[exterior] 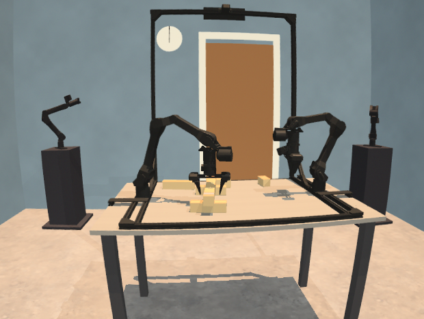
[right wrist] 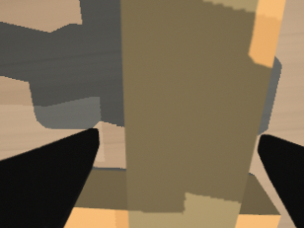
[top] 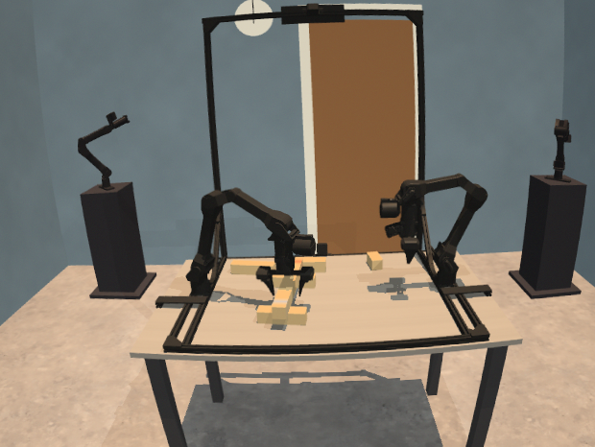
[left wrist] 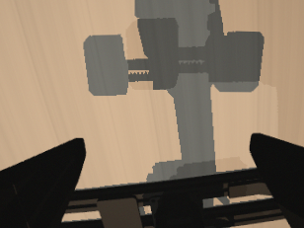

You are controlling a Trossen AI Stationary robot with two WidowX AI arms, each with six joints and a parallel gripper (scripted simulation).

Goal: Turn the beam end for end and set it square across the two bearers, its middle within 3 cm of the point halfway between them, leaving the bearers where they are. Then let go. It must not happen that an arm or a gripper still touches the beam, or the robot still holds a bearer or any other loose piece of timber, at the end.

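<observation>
Right now the beam is 5 cm behind my right hand, 2 cm below it and 1 cm to the left of it.
</observation>
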